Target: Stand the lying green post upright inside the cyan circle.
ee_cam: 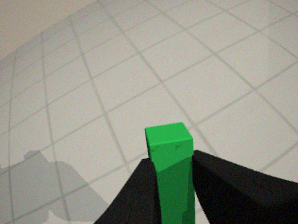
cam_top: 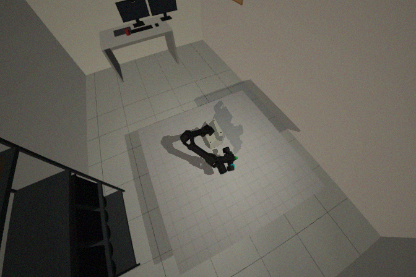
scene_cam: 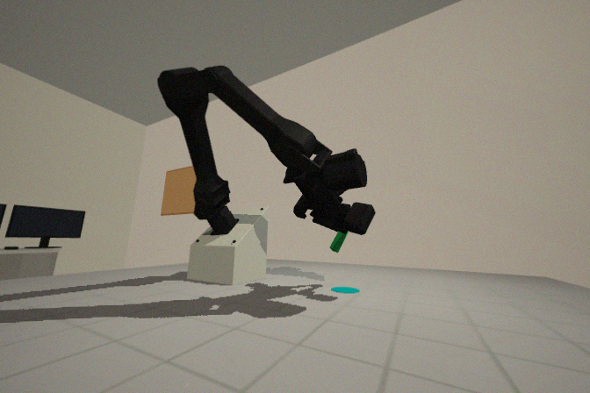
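My gripper tip is 130 mm above the cyan circle, 30 mm to the left of it and 10 mm short of it. Also, from my gripper tip: green post (20 mm below, 10 mm to the right, 10 mm behind).
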